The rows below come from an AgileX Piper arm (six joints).
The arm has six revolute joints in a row. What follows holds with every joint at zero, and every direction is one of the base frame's.
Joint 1 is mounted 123 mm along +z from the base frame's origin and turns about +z.
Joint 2 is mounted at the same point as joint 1 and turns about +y.
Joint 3 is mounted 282.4 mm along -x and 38.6 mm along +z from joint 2 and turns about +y.
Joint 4 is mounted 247.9 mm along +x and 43.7 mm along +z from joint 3 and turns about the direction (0.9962, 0, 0.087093).
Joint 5 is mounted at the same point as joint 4 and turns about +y.
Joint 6 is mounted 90.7 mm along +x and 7.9 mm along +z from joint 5 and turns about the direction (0.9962, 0, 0.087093).
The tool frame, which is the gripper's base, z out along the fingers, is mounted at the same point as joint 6; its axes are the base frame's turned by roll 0, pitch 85 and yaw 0 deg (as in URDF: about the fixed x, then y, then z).
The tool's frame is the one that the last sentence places.
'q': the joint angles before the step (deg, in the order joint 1, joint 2, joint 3, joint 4, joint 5, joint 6). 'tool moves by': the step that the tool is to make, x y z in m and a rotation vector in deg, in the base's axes. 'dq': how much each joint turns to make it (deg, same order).
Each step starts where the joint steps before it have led.
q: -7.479 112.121 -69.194 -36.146 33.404 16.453
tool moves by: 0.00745 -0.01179 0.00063 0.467 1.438 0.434
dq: -1.787 1.684 -3.281 3.771 1.471 -5.931
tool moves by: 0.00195 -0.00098 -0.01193 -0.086 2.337 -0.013
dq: 0.000 2.061 -0.630 -0.052 0.882 -0.377
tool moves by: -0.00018 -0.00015 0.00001 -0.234 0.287 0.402
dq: 0.000 -0.002 0.002 -0.110 0.127 -0.439
